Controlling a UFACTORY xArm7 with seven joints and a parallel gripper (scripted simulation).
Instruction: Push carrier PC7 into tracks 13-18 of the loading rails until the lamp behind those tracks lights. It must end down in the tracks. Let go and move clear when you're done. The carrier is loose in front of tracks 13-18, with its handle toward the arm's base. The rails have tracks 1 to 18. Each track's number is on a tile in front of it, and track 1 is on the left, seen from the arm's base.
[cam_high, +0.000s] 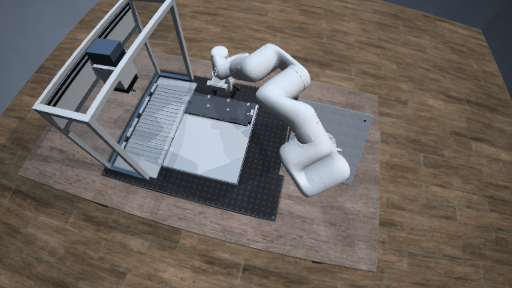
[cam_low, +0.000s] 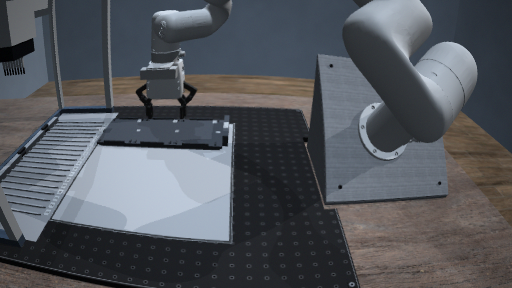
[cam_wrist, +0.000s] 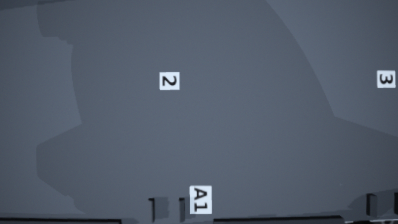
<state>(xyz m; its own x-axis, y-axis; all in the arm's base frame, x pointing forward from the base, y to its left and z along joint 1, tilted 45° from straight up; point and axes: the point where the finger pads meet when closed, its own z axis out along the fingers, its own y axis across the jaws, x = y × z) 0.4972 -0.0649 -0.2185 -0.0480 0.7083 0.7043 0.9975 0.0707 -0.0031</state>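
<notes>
Now: the carrier PC7 8 cm to the left of my hand and 1 cm behind it. The rest, counted from my hand: pale grey sheet (22 cm to the left, 2 cm behind, 1 cm below).
</notes>
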